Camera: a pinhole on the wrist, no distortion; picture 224 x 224 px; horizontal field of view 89.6 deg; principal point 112.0 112.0 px. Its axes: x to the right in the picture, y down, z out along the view. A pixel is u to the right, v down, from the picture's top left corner.
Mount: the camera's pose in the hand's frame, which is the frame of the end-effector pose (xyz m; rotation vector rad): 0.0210 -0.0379 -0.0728 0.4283 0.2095 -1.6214
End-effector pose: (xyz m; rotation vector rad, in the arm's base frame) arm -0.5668 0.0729 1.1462 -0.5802 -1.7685 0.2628
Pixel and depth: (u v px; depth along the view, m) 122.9 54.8 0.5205
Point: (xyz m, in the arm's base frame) -0.9061 -0.2667 0.9000
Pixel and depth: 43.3 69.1 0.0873
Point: -0.5902 0.0480 1.1298
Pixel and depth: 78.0 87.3 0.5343
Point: -0.9991 -0.0268 0.9161
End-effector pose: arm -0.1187 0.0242 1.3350 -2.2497 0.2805 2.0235
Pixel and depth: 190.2 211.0 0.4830
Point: -0.2442 0.6182 0.9273
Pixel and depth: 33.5 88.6 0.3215
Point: -0.4299 0.0401 1.3859
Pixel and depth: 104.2 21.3 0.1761
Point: -0.1902 0.1273 1.4664
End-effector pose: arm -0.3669 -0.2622 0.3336 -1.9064 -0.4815 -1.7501
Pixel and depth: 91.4 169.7 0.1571
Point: -0.3301 -0.1502 0.4172
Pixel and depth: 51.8 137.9 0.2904
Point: -0.1574 -0.1030 0.3741
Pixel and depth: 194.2 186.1 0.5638
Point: -0.4571 0.4460 0.6839
